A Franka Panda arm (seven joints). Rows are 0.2 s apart.
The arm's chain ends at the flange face. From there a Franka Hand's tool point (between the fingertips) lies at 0.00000 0.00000 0.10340 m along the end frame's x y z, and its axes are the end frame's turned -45 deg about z.
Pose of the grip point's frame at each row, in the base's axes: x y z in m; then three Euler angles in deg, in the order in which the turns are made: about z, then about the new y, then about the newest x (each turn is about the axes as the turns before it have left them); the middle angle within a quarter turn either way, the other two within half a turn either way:
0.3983 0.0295 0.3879 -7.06 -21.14 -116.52
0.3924 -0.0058 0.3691 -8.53 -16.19 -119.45
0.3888 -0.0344 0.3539 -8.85 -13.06 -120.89
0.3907 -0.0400 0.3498 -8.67 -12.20 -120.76
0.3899 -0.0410 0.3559 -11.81 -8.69 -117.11
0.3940 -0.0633 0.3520 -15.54 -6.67 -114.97
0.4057 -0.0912 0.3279 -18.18 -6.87 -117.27
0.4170 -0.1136 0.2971 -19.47 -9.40 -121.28
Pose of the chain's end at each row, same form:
0.3704 -0.0603 0.4310 -26.64 19.58 -116.23
0.3650 -0.0927 0.4179 -30.76 23.21 -120.91
0.3633 -0.1202 0.4056 -32.58 25.55 -123.66
0.3663 -0.1262 0.4015 -32.48 26.39 -123.92
0.3641 -0.1296 0.4025 -33.90 31.02 -121.71
0.3640 -0.1523 0.3954 -36.56 33.68 -120.26
0.3716 -0.1768 0.3749 -40.81 32.64 -122.70
0.3793 -0.1940 0.3501 -44.22 28.73 -125.74

